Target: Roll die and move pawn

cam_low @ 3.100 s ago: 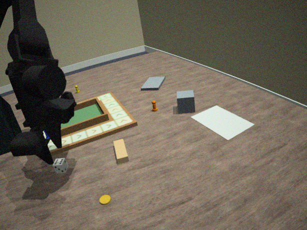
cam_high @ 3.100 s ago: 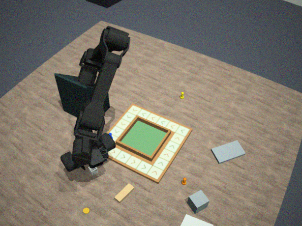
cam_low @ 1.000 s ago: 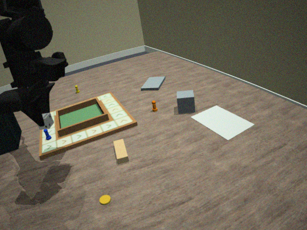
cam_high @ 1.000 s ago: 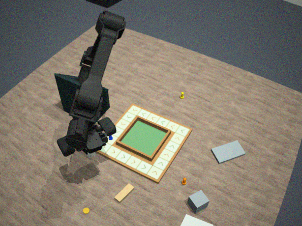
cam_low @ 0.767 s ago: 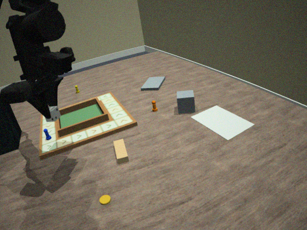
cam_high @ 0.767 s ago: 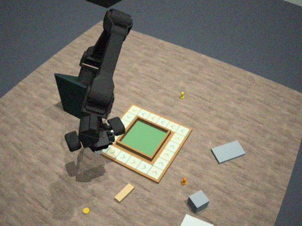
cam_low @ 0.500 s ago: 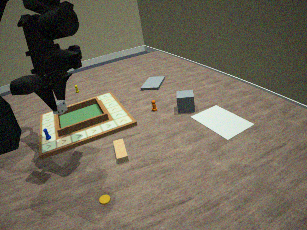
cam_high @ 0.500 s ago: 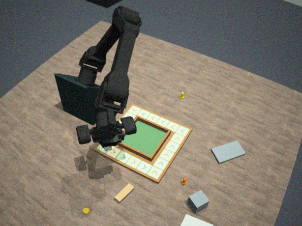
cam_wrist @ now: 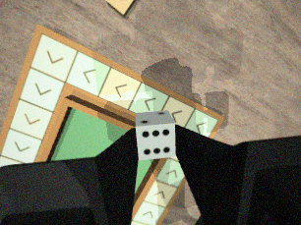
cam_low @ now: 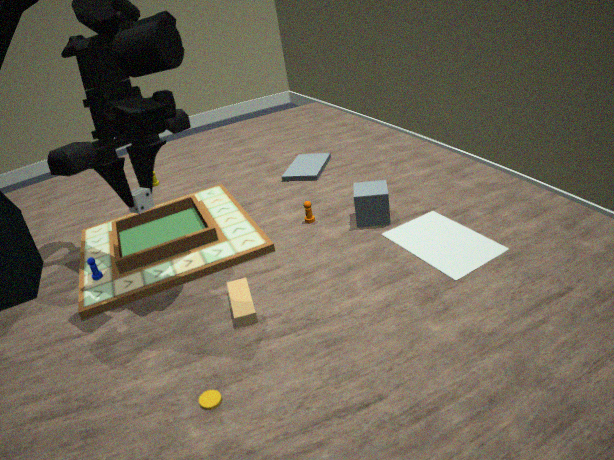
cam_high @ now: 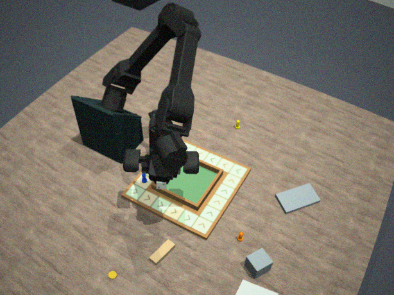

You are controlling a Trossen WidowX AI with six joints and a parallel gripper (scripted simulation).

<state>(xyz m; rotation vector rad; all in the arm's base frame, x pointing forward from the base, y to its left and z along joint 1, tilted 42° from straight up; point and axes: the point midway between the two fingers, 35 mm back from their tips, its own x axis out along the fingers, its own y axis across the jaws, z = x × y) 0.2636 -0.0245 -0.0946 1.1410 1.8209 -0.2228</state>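
Now: gripper tip 100 mm past the blue pawn, 30 mm to the right of it and 90 mm above it. From my gripper tip the other things lie so: die right at my gripper tip; then wood block 90 mm ahead, 120 mm to the right, 110 mm below; then dice tray 110 mm to the left, 110 mm below.
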